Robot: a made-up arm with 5 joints.
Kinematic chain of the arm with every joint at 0, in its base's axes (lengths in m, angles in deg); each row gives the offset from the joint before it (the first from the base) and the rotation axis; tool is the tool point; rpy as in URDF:
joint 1: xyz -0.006 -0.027 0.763 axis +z
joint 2: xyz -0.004 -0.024 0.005 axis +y
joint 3: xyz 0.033 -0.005 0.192 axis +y
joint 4: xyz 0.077 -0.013 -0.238 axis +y
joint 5: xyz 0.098 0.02 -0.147 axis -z
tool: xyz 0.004 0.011 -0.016 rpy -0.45 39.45 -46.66
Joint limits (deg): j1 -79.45..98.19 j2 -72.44..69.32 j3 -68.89..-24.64 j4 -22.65..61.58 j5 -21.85..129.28
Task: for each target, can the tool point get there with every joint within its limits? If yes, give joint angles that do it. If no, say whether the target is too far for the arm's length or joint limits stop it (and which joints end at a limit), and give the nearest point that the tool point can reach.
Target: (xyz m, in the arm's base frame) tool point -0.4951 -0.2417 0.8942
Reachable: no: joint limits stop it (at a limit: joint 1, joint 2, joint 4, joint 5) | nearest point 0.0041 -0.2562 0.9072 | short by 0.500 m
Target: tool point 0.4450 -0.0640 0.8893
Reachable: yes | joints -0.84 -4.48 -61.61 23.03 116.03
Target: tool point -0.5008 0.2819 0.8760
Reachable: no: joint limits stop it (at a limit: joint 1) | nearest point -0.0494 0.3469 0.8760 | short by 0.456 m
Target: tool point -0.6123 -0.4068 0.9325
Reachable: no: too far | nearest point 0.0105 -0.2908 0.9325 | short by 0.634 m
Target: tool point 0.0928 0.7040 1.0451
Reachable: no: too far | nearest point 0.0601 0.4621 0.9539 | short by 0.261 m
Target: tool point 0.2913 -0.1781 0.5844
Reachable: yes | joints -25.07 14.97 -30.91 10.64 -1.09
